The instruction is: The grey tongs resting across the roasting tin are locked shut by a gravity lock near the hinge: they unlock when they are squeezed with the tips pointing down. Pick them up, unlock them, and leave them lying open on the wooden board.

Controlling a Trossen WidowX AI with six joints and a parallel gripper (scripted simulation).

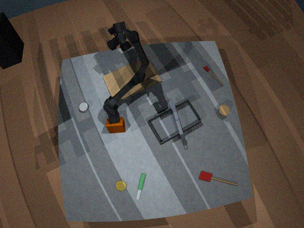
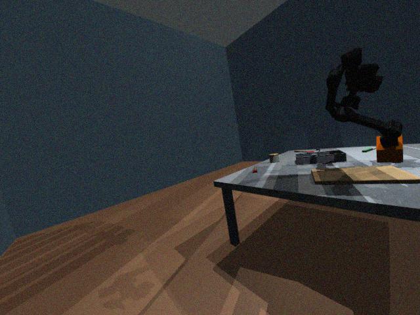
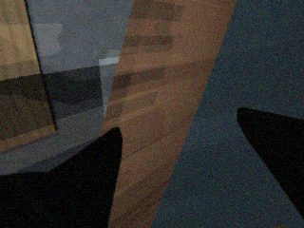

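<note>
Now: the roasting tin 240 mm ahead of my gripper tip, 520 mm to the right of it and 320 mm below it. The rest, counted from my gripper tip: yellow disc: 190 mm behind, 860 mm to the right, 330 mm below; then white cylinder: 340 mm behind, 280 mm to the right, 330 mm below; then wooden board: 40 mm ahead, 140 mm to the right, 340 mm below.
</note>
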